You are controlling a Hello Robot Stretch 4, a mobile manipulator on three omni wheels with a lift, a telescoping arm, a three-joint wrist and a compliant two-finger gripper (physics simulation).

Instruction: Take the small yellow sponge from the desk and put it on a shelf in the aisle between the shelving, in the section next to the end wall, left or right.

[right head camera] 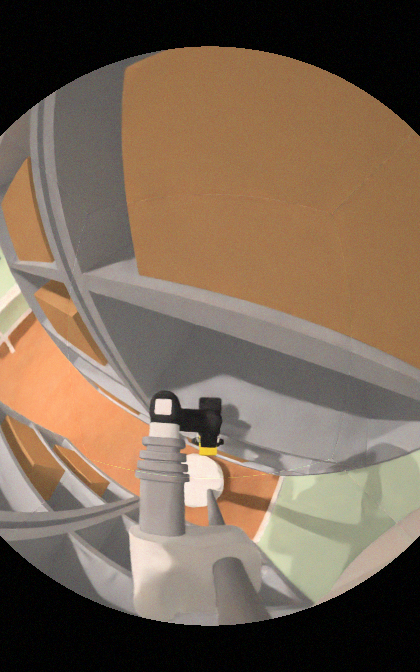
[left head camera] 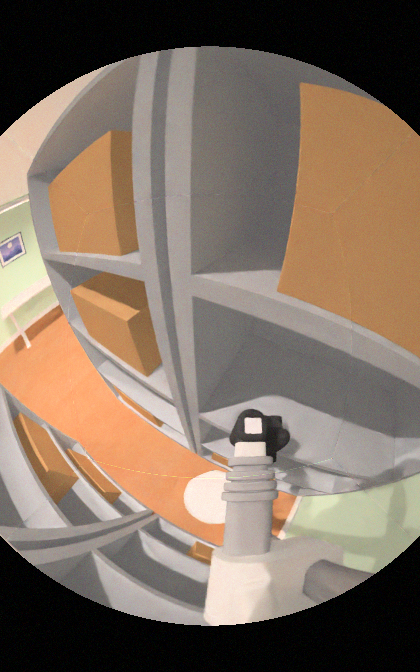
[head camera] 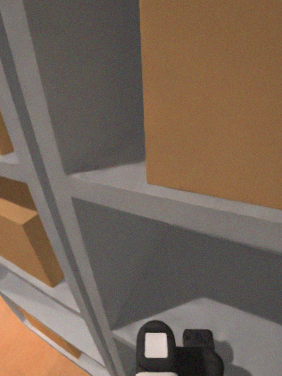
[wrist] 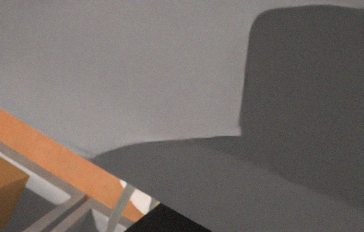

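Places are measured from the robot's base along level axes (x ahead, y left, z up), in metres.
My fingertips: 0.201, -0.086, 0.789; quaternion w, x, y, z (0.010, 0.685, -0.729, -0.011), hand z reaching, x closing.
Observation:
Behind a point stands the place of what it marks, as x, y, z.
The small yellow sponge [right head camera: 208, 451] shows below the black wrist in the right head view. My gripper [right head camera: 208, 443] is shut on it, with a dark fingertip on each side, by the front edge of a grey shelf board [head camera: 205, 312] @[0.370, -0.142, 0.963] [left head camera: 320, 420] [right head camera: 295, 425] [wrist: 100, 75] @[0.273, -0.054, 0.963]. In the wrist view this board fills most of the picture and hides the sponge and the fingertips; part of one pale finger shows at the bottom. The head view shows the black wrist over the board, with the fingers out of sight. The pale green end wall [left head camera: 350, 515] [right head camera: 320, 530] stands beside this shelf section.
A large brown box [head camera: 215, 100] @[0.265, -0.052, 1.511] [left head camera: 350, 200] [right head camera: 240, 165] stands on the shelf above. Grey uprights [head camera: 55, 200] @[0.336, 0.150, 1.372] [left head camera: 180, 200] stand at the left, with more boxes beyond. Opposite shelving [left head camera: 75, 535] [right head camera: 60, 520] lines the orange aisle floor [left head camera: 115, 430] [right head camera: 75, 425].

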